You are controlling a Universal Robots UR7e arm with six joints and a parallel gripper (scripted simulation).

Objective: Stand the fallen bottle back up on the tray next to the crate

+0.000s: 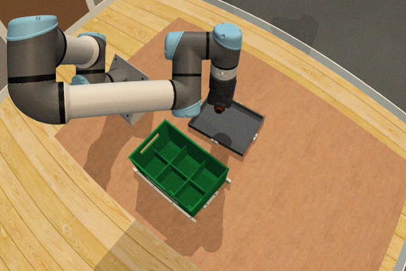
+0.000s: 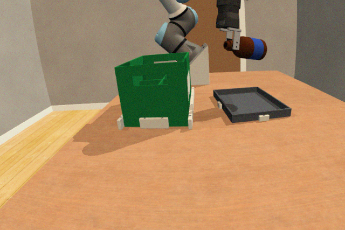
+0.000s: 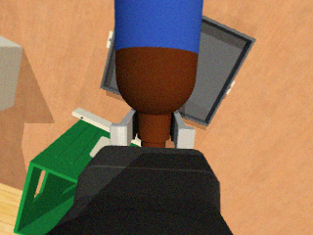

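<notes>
Right now the bottle is 40 mm to the left of my hand, 20 mm behind it and 10 mm below it. Round my hand: green crate 240 mm to the right, 120 mm below, 30 mm ahead; then dark grey tray 190 mm below, 50 mm to the left.
</notes>
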